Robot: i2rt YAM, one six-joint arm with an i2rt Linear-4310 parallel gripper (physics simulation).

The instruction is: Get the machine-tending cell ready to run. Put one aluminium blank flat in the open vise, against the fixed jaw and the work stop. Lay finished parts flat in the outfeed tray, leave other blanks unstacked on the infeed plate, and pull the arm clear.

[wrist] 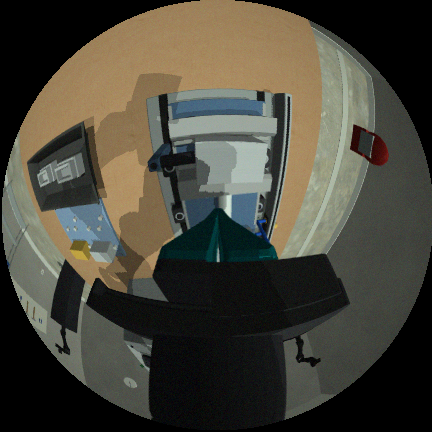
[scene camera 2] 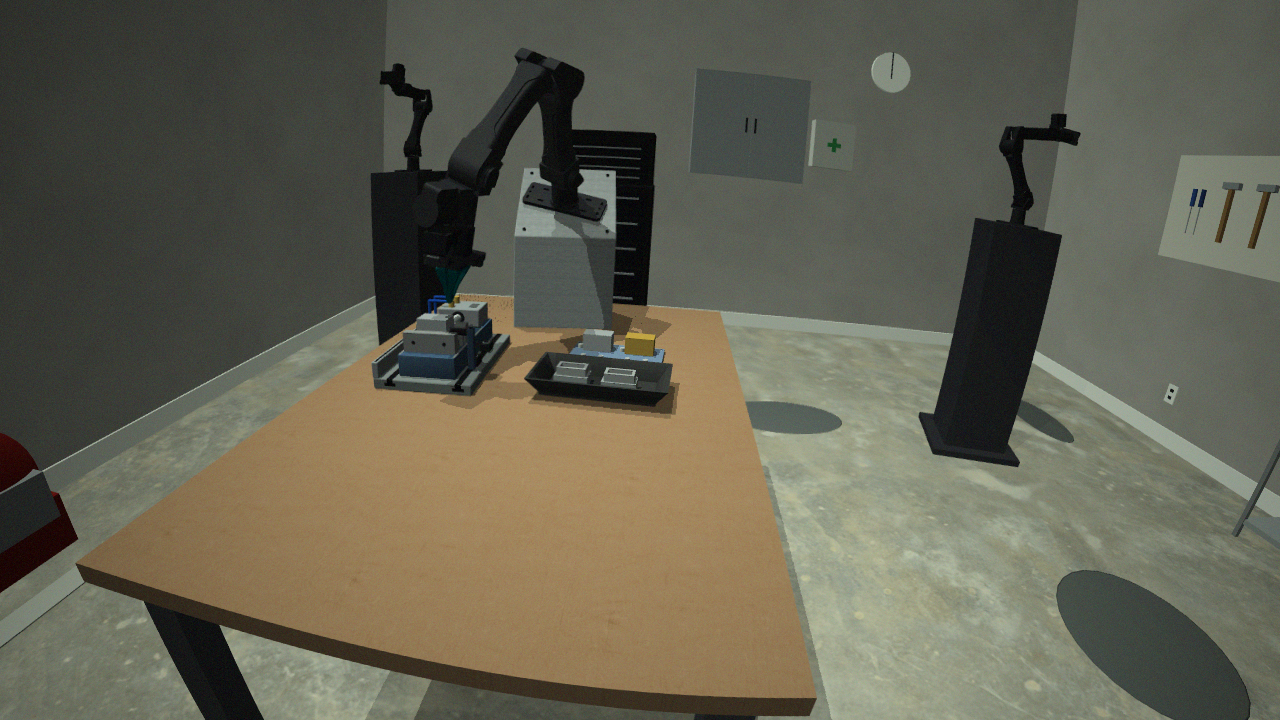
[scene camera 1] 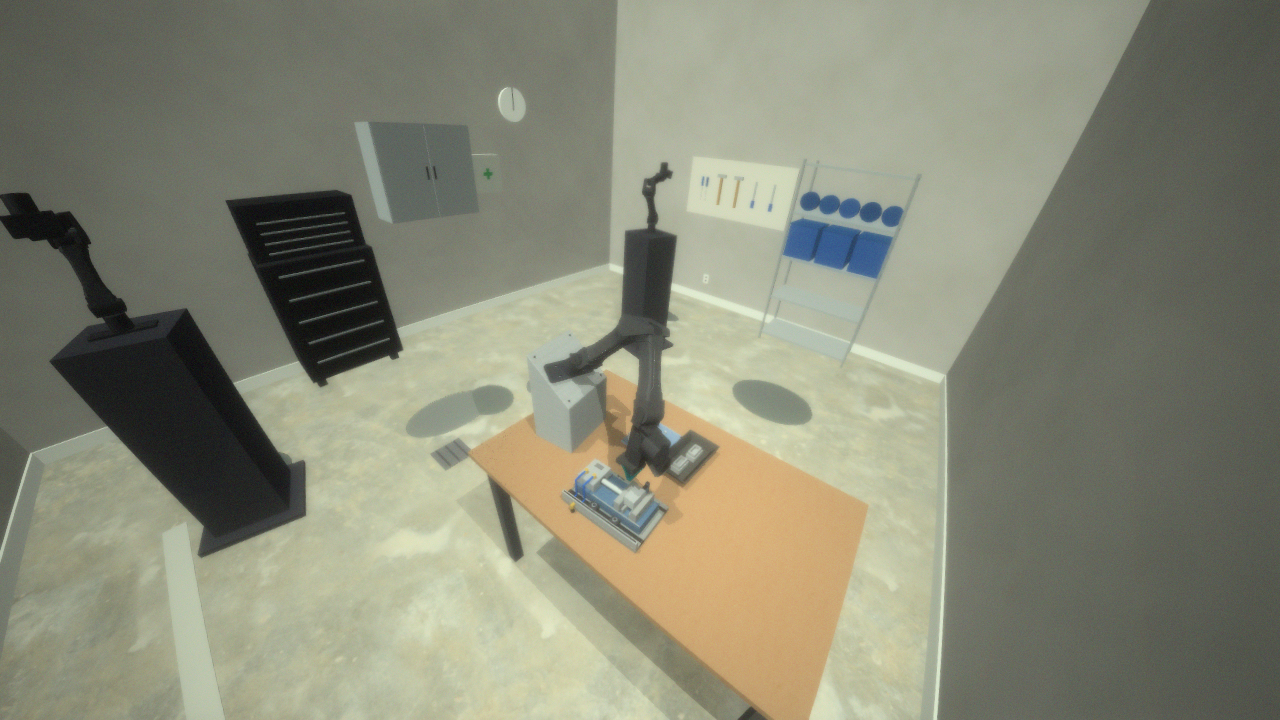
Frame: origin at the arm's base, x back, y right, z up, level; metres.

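Seen in the pictures: gripper, fingertip midpoint: (wrist: 217,214) (scene camera 2: 449,302) (scene camera 1: 628,480); arm's base, origin of the base link: (scene camera 2: 564,202) (scene camera 1: 569,368).
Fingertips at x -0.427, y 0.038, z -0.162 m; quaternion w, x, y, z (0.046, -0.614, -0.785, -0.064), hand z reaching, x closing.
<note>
Offsets run from my fingertips to a thing's middle. "pt": to the spot under its first point. Level surfaces: height alone.
My gripper (scene camera 1: 630,475) (scene camera 2: 450,301) (wrist: 217,214) is shut and empty, its teal fingertips just above the vise @(dx +0.025, dy +0.029, dz -0.085 m) (scene camera 2: 432,364) (wrist: 215,108). In the wrist view a pale blank @(dx -0.041, dy +0.005, dz -0.036 m) (wrist: 245,157) lies in the vise between the long jaw (wrist: 222,128) and a lower bar, with the work stop's black rod @(dx -0.028, dy -0.040, dz -0.044 m) (wrist: 179,159) at its left edge. Whether it touches jaw and stop is unclear. Two finished parts @(pt dx -0.002, dy -0.256, dz -0.091 m) (scene camera 2: 572,370) (wrist: 69,169) lie apart in the outfeed tray (scene camera 2: 599,390) (wrist: 65,194). A grey blank @(dx +0.226, dy -0.218, dz -0.108 m) (scene camera 2: 598,340) (wrist: 103,251) sits on the blue infeed plate @(dx +0.187, dy -0.270, dz -0.130 m) (wrist: 82,218).
A yellow block @(dx +0.243, dy -0.305, dz -0.108 m) (scene camera 2: 640,343) (wrist: 80,249) sits beside the grey blank on the infeed plate. The arm's grey pedestal (scene camera 1: 566,411) (scene camera 2: 563,277) stands at the back of the table @(dz -0.134 m) (scene camera 1: 751,546) (scene camera 2: 501,501). A blue bracket @(pt dx +0.079, dy +0.112, dz -0.073 m) (wrist: 262,230) stands close beside my fingers.
</note>
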